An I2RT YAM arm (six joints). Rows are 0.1 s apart.
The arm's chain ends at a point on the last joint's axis. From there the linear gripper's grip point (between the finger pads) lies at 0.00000 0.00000 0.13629 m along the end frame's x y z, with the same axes.
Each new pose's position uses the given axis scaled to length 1; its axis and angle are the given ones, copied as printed.
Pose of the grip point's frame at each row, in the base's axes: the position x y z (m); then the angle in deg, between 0 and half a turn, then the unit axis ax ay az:
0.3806 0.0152 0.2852 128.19 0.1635 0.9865 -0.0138
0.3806 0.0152 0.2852 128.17 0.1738 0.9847 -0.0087
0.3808 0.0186 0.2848 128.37 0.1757 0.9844 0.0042
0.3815 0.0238 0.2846 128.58 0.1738 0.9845 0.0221
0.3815 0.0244 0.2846 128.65 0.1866 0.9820 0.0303
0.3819 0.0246 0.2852 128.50 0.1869 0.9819 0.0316
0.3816 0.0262 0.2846 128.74 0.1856 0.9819 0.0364
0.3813 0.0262 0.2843 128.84 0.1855 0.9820 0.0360
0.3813 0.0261 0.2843 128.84 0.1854 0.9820 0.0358
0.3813 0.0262 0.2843 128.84 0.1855 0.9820 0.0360
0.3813 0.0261 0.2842 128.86 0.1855 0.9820 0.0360
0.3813 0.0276 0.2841 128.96 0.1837 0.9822 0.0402
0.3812 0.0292 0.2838 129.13 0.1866 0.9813 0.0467
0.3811 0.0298 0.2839 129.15 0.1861 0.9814 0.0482
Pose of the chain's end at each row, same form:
0.2754 0.0357 0.3694 128.19 0.1635 0.9865 -0.0138
0.2754 0.0357 0.3694 128.17 0.1738 0.9847 -0.0087
0.2754 0.0365 0.3694 128.37 0.1757 0.9844 0.0042
0.2758 0.0375 0.3695 128.58 0.1738 0.9845 0.0221
0.2757 0.0377 0.3695 128.65 0.1866 0.9820 0.0303
0.2759 0.0377 0.3698 128.50 0.1869 0.9819 0.0316
0.2757 0.0380 0.3696 128.74 0.1856 0.9819 0.0364
0.2756 0.0381 0.3695 128.84 0.1855 0.9820 0.0360
0.2756 0.0380 0.3695 128.84 0.1854 0.9820 0.0358
0.2756 0.0381 0.3695 128.84 0.1855 0.9820 0.0360
0.2756 0.0379 0.3694 128.86 0.1855 0.9820 0.0360
0.2756 0.0383 0.3694 128.96 0.1837 0.9822 0.0402
0.2755 0.0387 0.3693 129.13 0.1866 0.9813 0.0467
0.2754 0.0390 0.3694 129.15 0.1861 0.9814 0.0482

